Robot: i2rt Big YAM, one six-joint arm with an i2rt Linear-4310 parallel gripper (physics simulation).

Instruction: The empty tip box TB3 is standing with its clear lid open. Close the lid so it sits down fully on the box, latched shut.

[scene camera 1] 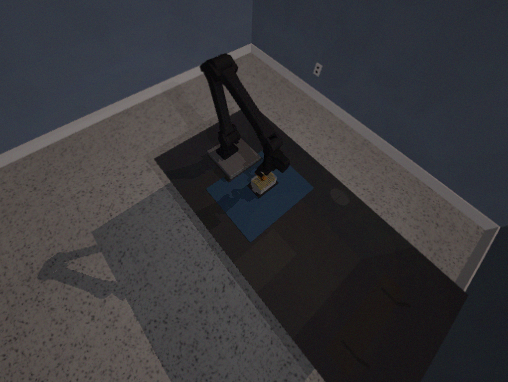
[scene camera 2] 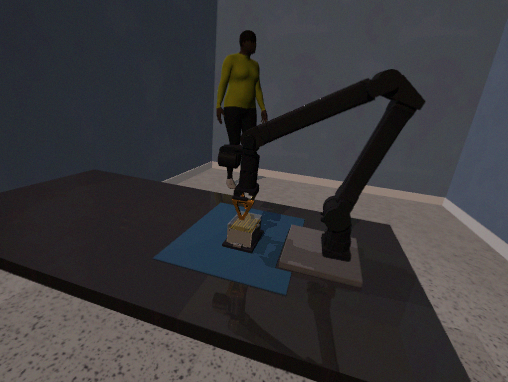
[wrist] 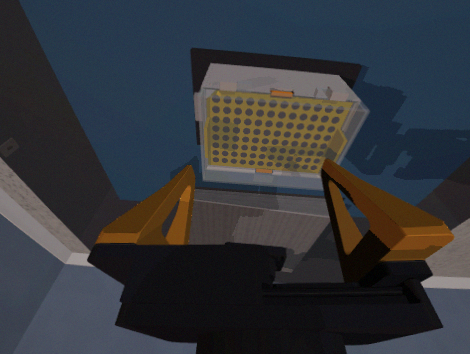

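Pixels of known places: gripper, fingertip midpoint: [scene camera 1: 267,174] [scene camera 2: 244,214] [wrist: 256,168]; arm's base at its link origin: [scene camera 1: 227,151] [scene camera 2: 334,248].
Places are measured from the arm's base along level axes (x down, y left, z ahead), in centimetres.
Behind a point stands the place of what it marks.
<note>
The tip box TB3 [scene camera 1: 263,186] {x -5.2, y -4.0, z 34.3 cm} [scene camera 2: 239,238] {x -0.8, y 6.1, z 31.4 cm} [wrist: 280,77] {x -0.4, y -0.5, z 35.2 cm} is white with a yellow perforated top and stands upright in a black holder [wrist: 275,57] {x 1.7, y -0.2, z 36.2 cm}. The clear lid [wrist: 361,114] {x -5.2, y -5.8, z 34.5 cm} lies over the box top in the wrist view, its rim showing beyond the right and lower sides. Whether it is fully down and latched, I cannot tell. My gripper [scene camera 1: 263,176] {x -7.7, y 1.5, z 31.4 cm} [scene camera 2: 243,218] {x -7.7, y 1.5, z 31.4 cm} [wrist: 256,168] {x -7.7, y 1.5, z 31.4 cm} is wide open with nothing held. Its orange fingertips are low over the box in scene camera 2, and in the wrist view they appear near the lid's lower edge.
The box and holder are on a blue mat [scene camera 1: 255,220] {x 2.5, y -18.9, z 43.3 cm} [scene camera 2: 195,250] {x 2.5, y 12.7, z 43.9 cm} [wrist: 135,135] {x 2.5, y 16.2, z 27.3 cm} on the dark table [scene camera 1: 320,260] {x 2.9, y -10.2, z 81.3 cm} [scene camera 2: 100,225] {x 2.8, y 8.8, z 82.3 cm}. The arm's grey base plate [scene camera 1: 230,167] {x -0.5, y -7.0, z 10.5 cm} [scene camera 2: 310,265] {x 0.7, y 11.5, z 8.0 cm} [wrist: 215,225] {x 0.4, y 7.3, z 10.1 cm} is close beside the mat. A person [scene camera 2: 242,80] in yellow stands behind the table.
</note>
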